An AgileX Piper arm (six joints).
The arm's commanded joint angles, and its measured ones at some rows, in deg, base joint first. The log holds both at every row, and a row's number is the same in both.
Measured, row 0:
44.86 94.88 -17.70 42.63 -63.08 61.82
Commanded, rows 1 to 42:
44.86 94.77 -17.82 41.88 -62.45 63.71
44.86 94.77 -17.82 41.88 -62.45 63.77
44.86 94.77 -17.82 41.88 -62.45 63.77
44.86 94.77 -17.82 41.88 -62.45 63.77
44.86 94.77 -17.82 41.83 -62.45 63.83
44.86 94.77 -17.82 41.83 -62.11 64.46
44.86 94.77 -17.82 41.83 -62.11 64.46
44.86 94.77 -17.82 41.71 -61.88 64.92
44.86 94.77 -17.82 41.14 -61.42 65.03
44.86 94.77 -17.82 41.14 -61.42 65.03
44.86 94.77 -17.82 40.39 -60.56 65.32
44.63 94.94 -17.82 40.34 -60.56 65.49
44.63 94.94 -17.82 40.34 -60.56 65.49
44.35 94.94 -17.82 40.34 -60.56 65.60
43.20 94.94 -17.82 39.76 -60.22 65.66
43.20 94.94 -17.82 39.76 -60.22 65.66
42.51 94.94 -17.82 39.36 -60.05 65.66
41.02 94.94 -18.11 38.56 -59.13 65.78
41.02 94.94 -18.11 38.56 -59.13 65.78
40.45 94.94 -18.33 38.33 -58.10 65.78
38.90 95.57 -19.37 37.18 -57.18 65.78
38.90 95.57 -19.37 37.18 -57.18 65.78
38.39 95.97 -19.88 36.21 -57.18 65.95
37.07 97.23 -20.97 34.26 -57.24 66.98
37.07 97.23 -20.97 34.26 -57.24 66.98
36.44 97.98 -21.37 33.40 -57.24 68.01
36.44 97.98 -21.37 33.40 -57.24 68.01
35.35 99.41 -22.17 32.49 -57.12 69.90
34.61 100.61 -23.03 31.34 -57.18 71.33
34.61 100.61 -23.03 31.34 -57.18 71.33
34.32 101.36 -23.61 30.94 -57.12 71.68
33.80 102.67 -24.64 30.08 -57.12 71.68
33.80 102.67 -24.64 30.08 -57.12 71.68
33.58 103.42 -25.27 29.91 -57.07 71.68
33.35 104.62 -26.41 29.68 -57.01 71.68
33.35 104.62 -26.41 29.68 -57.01 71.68
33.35 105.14 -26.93 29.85 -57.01 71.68
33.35 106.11 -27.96 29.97 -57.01 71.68
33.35 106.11 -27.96 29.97 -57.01 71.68
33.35 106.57 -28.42 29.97 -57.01 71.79
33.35 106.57 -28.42 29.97 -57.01 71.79
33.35 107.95 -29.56 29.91 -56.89 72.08
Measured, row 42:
33.58 106.68 -27.96 30.60 -57.18 71.85
